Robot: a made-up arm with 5 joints.
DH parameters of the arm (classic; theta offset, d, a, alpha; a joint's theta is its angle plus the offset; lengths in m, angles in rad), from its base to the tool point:
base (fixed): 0.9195 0 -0.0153 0
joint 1: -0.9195 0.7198 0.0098 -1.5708
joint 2: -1.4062 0 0.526 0
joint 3: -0.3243 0 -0.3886 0
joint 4: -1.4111 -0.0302 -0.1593 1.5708
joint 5: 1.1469 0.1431 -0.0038 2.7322
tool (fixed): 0.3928 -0.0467 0 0
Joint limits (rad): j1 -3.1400..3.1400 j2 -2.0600..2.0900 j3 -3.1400..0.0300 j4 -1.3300..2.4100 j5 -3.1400..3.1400
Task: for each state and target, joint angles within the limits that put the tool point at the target. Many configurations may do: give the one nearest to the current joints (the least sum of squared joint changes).
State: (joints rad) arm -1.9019 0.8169 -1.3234 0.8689 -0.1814
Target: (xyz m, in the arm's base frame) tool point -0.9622 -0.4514 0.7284
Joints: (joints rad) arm -2.6875 0.8629 -1.8691 0.6400 -0.1536
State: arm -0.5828 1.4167 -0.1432 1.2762 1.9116
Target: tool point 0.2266 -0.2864 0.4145
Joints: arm -0.7245 0.8127 -0.7347 1.1348 1.9167
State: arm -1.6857 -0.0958 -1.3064 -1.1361 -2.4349
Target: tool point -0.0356 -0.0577 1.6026
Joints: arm -1.6798 -0.4640 -1.4714 -1.2081 -2.4261
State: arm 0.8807 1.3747 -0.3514 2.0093 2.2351
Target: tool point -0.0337 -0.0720 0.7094
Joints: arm 0.3494 1.4933 -0.0143 1.3598 2.1683
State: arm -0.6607 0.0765 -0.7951 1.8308 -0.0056
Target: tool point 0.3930 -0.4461 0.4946
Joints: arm -0.7790 0.7073 -1.1867 1.4506 0.0070
